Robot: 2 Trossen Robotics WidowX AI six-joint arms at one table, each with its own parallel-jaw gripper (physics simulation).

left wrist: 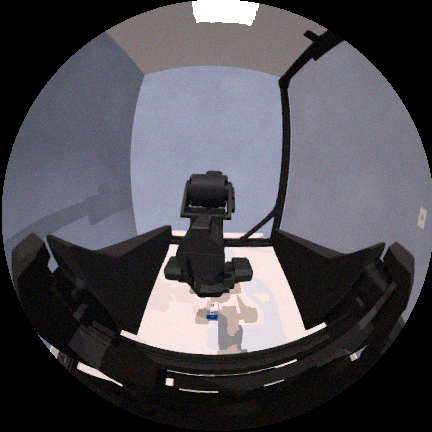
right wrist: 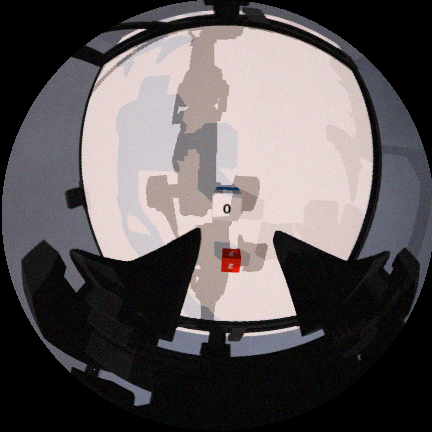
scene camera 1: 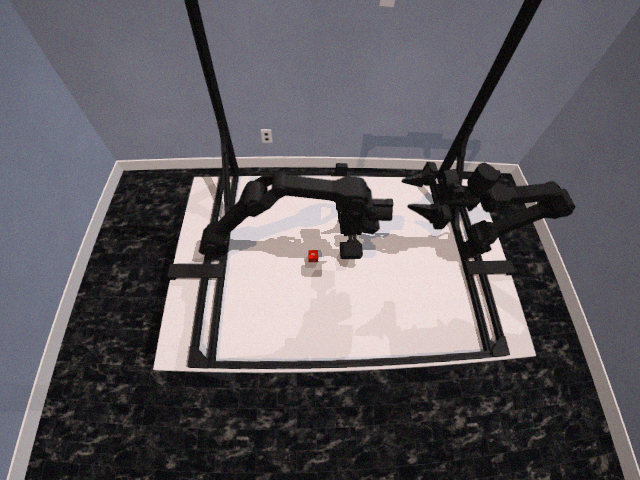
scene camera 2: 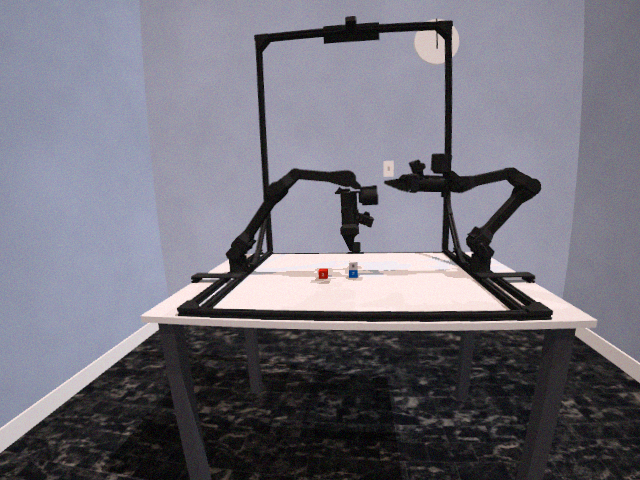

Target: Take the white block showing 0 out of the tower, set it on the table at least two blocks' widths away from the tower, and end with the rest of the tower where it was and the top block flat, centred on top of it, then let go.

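Seen in the pictures: left gripper, fingertip midpoint: [left wrist: 222, 232] [scene camera 1: 404, 192] [scene camera 2: 385, 182]; right gripper, fingertip midpoint: [right wrist: 237, 234] [scene camera 1: 346, 242] [scene camera 2: 351, 248]; left arm's base, link origin: [scene camera 1: 470, 250] [scene camera 2: 480, 270]; right arm's base, link origin: [right wrist: 217, 328] [scene camera 1: 215, 251] [scene camera 2: 238, 271].
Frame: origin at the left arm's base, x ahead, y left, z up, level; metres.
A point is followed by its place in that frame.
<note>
A white block showing 0 [scene camera 2: 353, 265] @[x 0.467, y 0.019, z 0.028 m] [left wrist: 212, 305] @[x 0.466, y 0.001, z 0.038 m] [right wrist: 226, 206] @[x 0.467, y 0.003, z 0.038 m] sits on a blue block [scene camera 2: 353, 274] @[x 0.467, y 0.018, z -0.007 m] [left wrist: 212, 317] @[x 0.452, y 0.000, z -0.009 m] [right wrist: 227, 189], which stands on the table. A red block [scene camera 1: 313, 255] @[x 0.579, y 0.020, z 0.009 m] [scene camera 2: 323, 273] @[x 0.577, y 0.032, z 0.001 m] [right wrist: 230, 260] @[x 0.568, y 0.015, z 0.010 m] rests on the table, apart from this stack and to its left in scene camera 2. My right gripper [scene camera 1: 351, 251] @[x 0.474, y 0.012, z 0.088 m] [scene camera 2: 353, 248] @[x 0.474, y 0.012, z 0.088 m] [right wrist: 237, 234] @[x 0.474, y 0.012, z 0.088 m] is open and empty, pointing down above the stack. It hides the stack in scene camera 1. My left gripper [scene camera 1: 406, 193] @[x 0.350, y 0.000, z 0.324 m] [scene camera 2: 386, 182] @[x 0.350, y 0.000, z 0.324 m] is open and empty, held high and level on the right.
The white table [scene camera 1: 413, 310] @[x 0.254, y 0.211, z -0.019 m] [scene camera 2: 413, 294] @[x 0.280, y 0.191, z -0.019 m] carries a black frame [scene camera 1: 341, 363] @[x 0.503, y 0.369, z -0.005 m] [scene camera 2: 361, 314] @[x 0.445, y 0.379, z 0.000 m] along its front and sides, with tall uprights and a top crossbar. The right arm reaches in from the left of the picture. The left arm is folded back near the right upright.
</note>
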